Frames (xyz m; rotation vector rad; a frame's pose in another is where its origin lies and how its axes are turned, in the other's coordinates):
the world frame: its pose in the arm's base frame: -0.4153 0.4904 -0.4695 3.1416 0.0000 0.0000
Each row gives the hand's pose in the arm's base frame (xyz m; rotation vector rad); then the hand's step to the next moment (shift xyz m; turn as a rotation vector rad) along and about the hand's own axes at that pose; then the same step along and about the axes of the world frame.
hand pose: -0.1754 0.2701 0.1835 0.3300 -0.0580 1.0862
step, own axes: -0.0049 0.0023 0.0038 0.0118 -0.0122 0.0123
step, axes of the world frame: -0.0039 0.0043 -0.0031 0.0176 -0.0014 -0.0113
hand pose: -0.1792 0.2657 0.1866 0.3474 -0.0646 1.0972
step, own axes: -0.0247 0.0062 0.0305 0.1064 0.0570 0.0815
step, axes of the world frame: -0.0132 0.0281 -0.0248 0.0085 -0.0897 -0.1144
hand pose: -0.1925 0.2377 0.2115 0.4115 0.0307 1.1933
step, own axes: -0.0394 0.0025 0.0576 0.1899 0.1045 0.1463
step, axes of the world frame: -0.0034 0.0519 -0.0466 0.0129 -0.1607 -0.2059
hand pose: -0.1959 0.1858 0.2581 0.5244 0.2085 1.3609
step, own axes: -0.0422 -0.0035 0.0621 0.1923 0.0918 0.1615
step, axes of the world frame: 0.0213 0.0558 -0.0456 0.0312 -0.1580 -0.2134
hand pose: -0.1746 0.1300 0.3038 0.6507 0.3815 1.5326
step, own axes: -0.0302 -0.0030 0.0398 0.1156 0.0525 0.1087
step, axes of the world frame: 0.0258 0.0355 -0.0241 0.0279 -0.0935 -0.1357
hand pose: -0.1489 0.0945 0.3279 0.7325 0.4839 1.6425
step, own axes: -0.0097 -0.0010 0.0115 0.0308 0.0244 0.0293
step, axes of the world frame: 0.0096 0.0102 -0.0056 0.0003 -0.0228 -0.0434
